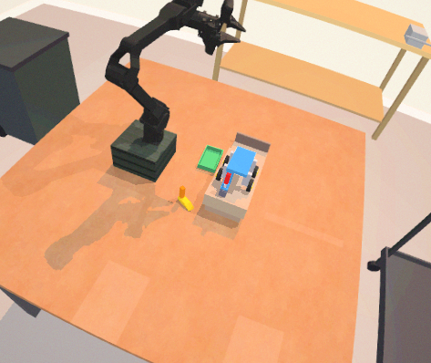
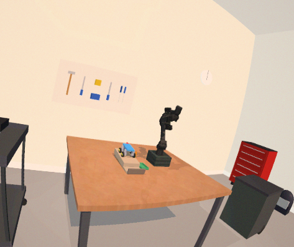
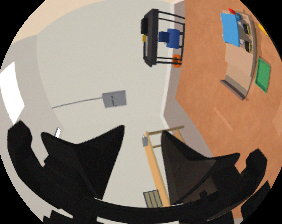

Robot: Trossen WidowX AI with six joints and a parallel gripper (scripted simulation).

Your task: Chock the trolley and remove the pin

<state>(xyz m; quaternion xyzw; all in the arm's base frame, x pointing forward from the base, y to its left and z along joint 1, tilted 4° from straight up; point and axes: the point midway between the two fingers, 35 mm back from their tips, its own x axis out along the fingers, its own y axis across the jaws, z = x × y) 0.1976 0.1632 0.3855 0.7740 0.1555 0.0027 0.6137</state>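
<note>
Right now the yellow chock is 440 mm below my gripper tip, 370 mm to the right of it and 60 mm behind it. The rest, counted from my gripper tip: blue trolley (360 mm below, 250 mm to the right, 100 mm ahead); red-headed stop pin (340 mm to the right, 340 mm below, 60 mm ahead); green tray (470 mm below, 130 mm to the right, 20 mm behind).
</note>
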